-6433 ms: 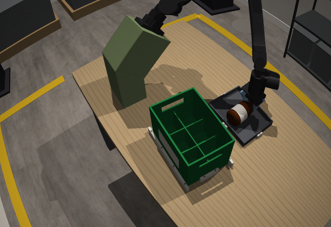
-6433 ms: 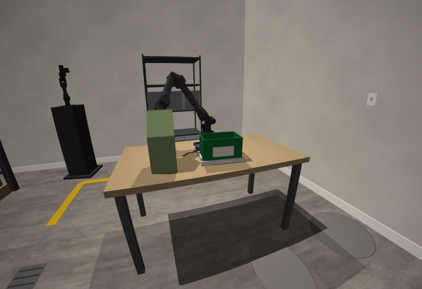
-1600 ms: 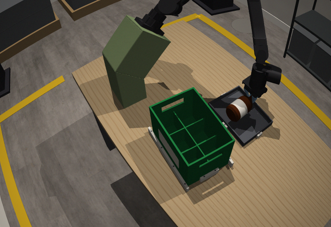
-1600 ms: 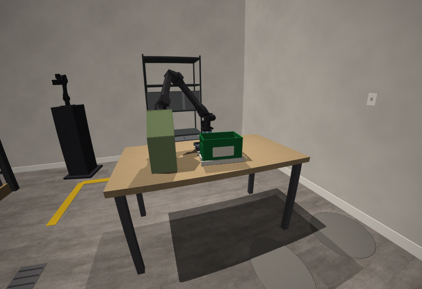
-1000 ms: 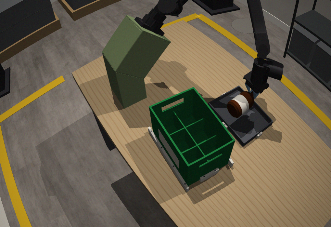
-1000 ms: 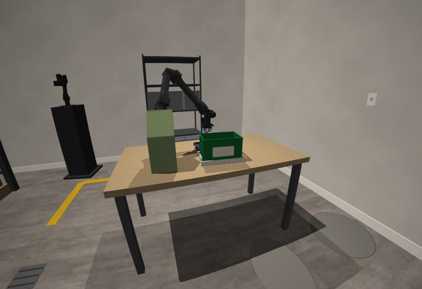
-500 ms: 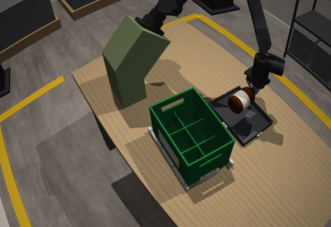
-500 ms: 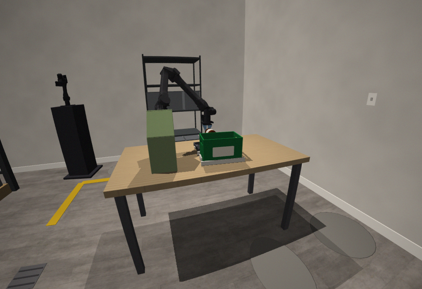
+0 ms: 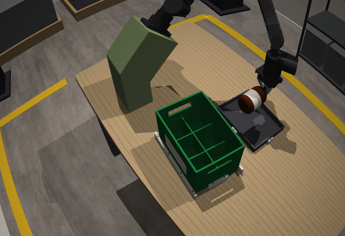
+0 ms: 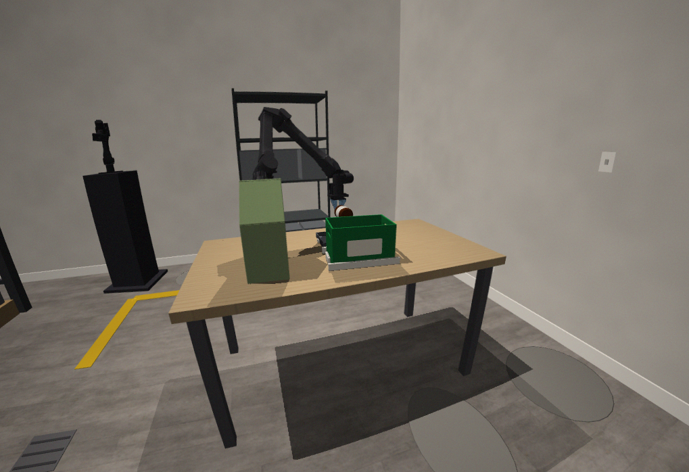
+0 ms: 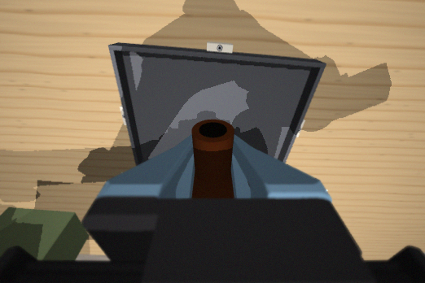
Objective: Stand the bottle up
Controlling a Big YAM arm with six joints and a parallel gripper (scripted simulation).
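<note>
Now: hand 10 mm short of the brown bottle and 60 mm to the left of it. The rest, counted from my hand: dark grey tray: 10 mm ahead, 60 mm to the right, 140 mm below; green crate: 40 mm ahead, 330 mm to the right, 70 mm below.
</note>
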